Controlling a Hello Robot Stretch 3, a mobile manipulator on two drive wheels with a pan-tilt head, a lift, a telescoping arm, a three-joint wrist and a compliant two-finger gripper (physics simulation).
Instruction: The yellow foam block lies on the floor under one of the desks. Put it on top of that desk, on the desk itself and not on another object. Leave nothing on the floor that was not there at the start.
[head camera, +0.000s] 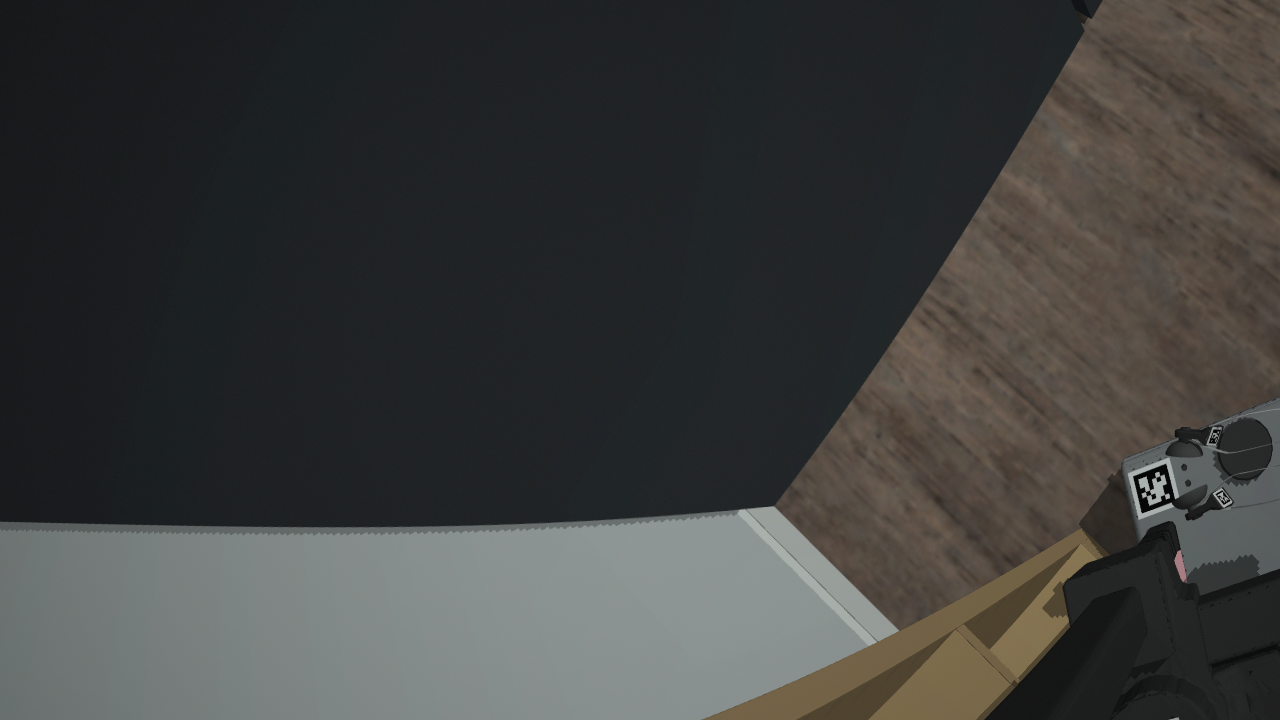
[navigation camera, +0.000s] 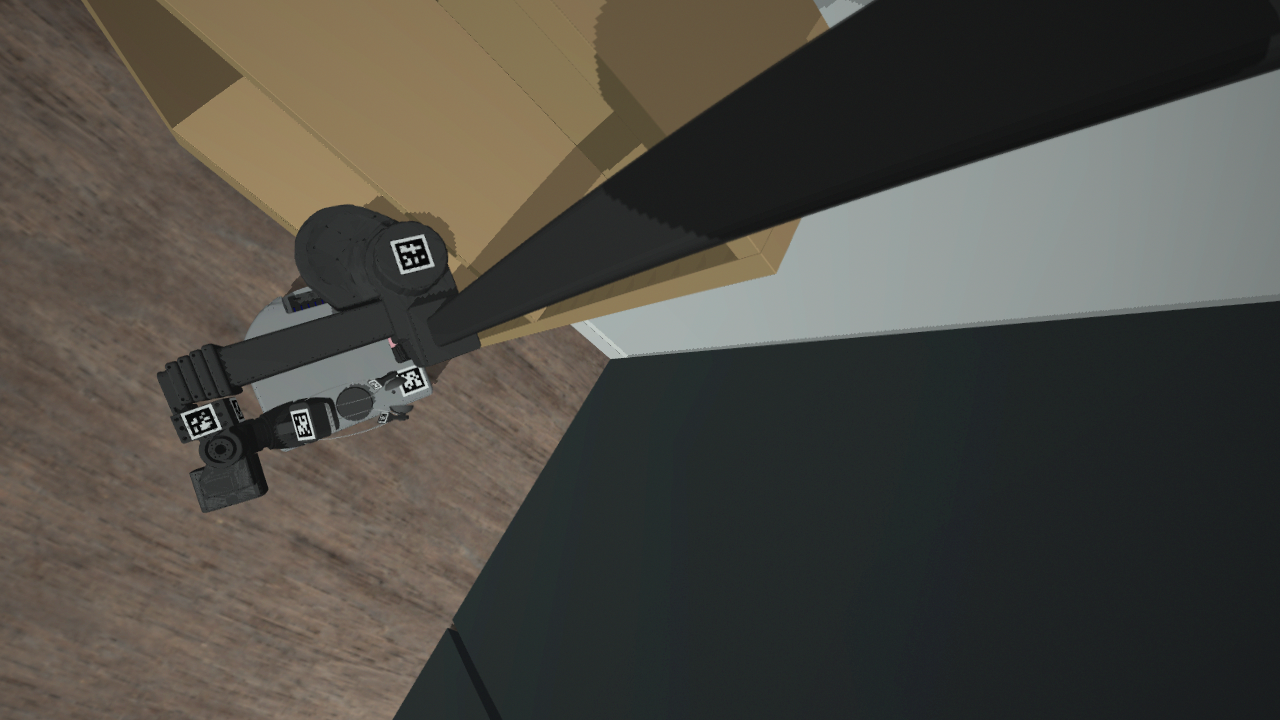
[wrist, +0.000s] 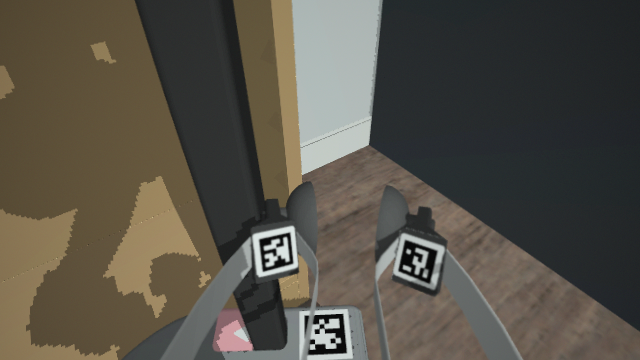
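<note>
The yellow foam block does not show in the head, navigation or wrist view. No desk can be made out in them. My gripper is open, with nothing between its fingertips. It hangs folded back above my grey base, whose marker end also shows at the bottom of the wrist view. In the wrist view, wood floor shows beyond the fingers.
Tan wooden furniture with open compartments stands close beside my mast. A tall dark panel stands on the other side. A pale wall adjoins it.
</note>
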